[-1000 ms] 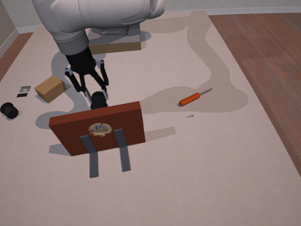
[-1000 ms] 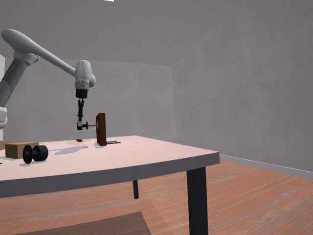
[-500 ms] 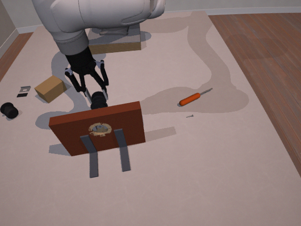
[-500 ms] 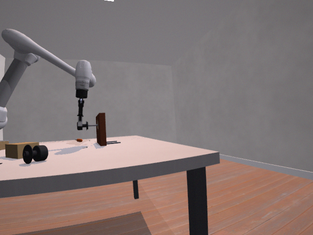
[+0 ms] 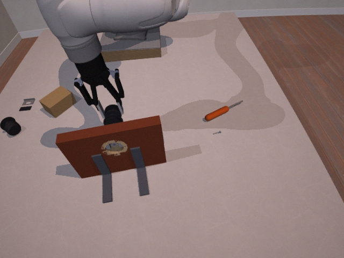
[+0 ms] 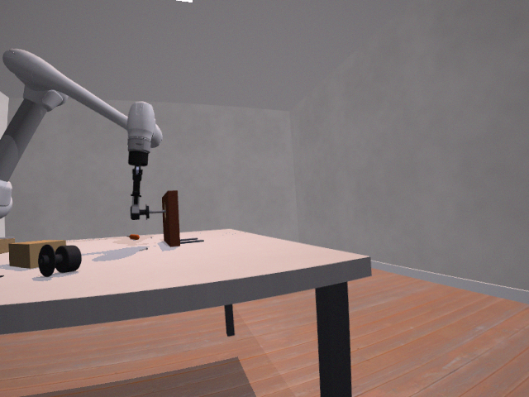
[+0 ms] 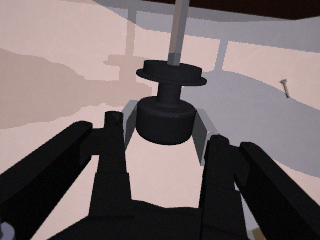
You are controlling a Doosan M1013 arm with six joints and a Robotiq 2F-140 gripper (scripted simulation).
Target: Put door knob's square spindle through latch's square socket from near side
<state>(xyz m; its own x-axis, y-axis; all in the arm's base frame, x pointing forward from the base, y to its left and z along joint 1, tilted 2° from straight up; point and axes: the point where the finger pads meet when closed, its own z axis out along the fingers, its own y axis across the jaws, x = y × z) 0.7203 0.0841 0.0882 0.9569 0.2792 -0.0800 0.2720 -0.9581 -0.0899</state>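
My hand is 130 mm short of the latch socket, 40 mm to the right of it and 30 mm above it. The rest, counted from my hand: tan box: 170 mm behind, 330 mm to the right, 130 mm below; then brown wood panel: 130 mm ahead, 40 mm to the left, 50 mm below; then screw: 40 mm behind, 370 mm to the left, 160 mm below.
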